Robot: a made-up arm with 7 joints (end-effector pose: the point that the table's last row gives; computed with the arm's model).
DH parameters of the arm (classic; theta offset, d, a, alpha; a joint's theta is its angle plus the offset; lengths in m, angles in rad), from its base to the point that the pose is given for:
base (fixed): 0 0.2 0.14 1.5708
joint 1: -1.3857 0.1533 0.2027 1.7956
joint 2: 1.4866 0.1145 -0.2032 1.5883
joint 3: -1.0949 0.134 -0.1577 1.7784
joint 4: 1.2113 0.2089 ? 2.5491
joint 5: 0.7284 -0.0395 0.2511 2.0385
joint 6: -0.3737 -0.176 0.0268 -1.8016
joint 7: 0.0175 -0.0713 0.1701 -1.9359
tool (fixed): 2.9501 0.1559 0 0
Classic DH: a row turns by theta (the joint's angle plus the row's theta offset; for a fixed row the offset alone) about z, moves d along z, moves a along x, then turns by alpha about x.
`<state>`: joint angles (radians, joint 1 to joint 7).
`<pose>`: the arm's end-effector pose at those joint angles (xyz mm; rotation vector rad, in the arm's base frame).
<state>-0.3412 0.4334 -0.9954 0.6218 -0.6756 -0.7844 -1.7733</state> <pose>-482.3 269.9 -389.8 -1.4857 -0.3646 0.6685</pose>
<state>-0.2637 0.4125 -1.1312 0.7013 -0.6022 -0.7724 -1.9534</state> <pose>-471.9 192.2 -378.2 -1.3587 -0.5428 0.9039</pose>
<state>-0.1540 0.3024 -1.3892 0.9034 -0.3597 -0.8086 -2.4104</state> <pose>-393.9 52.9 -340.8 -0.9132 -0.9380 1.3464</pose>
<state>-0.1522 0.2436 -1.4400 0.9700 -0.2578 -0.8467 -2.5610</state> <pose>-366.4 35.8 -326.8 -0.7178 -1.0596 1.4134</pose>
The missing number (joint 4, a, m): 0.091
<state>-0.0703 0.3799 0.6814 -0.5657 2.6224 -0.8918 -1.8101</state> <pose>383.2 412.5 -289.9 -0.6639 1.9991 0.1596</pose>
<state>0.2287 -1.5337 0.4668 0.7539 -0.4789 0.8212 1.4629</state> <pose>411.0 73.0 651.5 0.3822 -1.8079 2.3214</pose>
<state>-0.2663 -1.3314 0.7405 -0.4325 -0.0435 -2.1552 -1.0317</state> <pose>289.1 -50.8 381.8 0.9428 0.0143 -2.3290</pose>
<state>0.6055 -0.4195 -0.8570 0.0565 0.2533 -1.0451 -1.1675</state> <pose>-66.0 534.8 80.9 0.9212 -1.3012 -1.0536</pose>
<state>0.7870 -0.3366 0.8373 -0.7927 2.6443 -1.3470 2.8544</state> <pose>158.9 246.1 155.3 0.4427 -0.4641 0.3285</pose>
